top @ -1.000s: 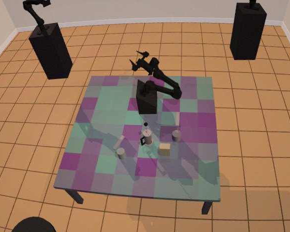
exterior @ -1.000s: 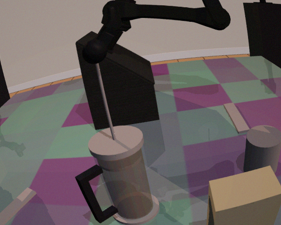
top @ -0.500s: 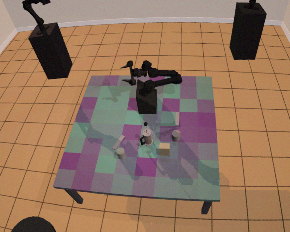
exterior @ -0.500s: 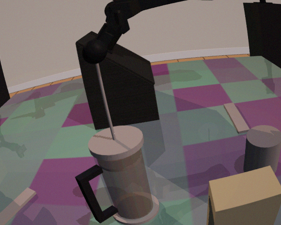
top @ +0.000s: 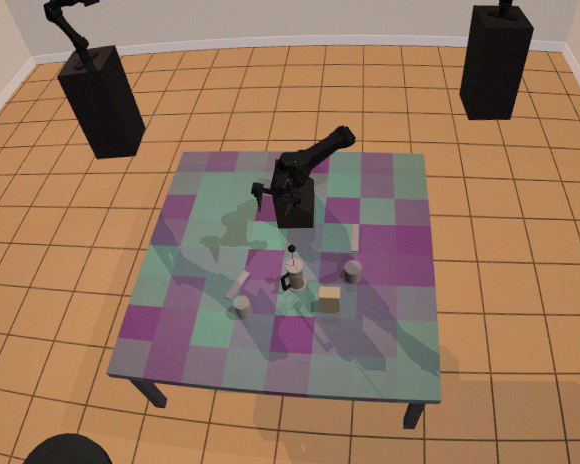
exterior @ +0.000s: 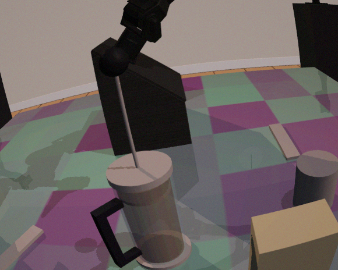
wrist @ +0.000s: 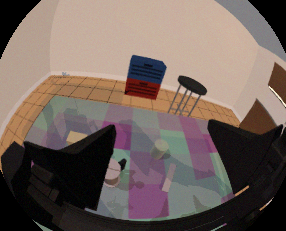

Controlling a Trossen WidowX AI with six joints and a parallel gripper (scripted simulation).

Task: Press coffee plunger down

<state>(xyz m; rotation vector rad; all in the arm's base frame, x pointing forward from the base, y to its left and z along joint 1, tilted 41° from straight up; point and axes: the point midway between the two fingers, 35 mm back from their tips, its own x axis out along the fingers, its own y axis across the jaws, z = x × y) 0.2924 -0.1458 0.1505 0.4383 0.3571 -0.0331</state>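
Right now my gripper tip is 270 mm above the glass coffee press, 60 mm short of it and 50 mm to the right of it.
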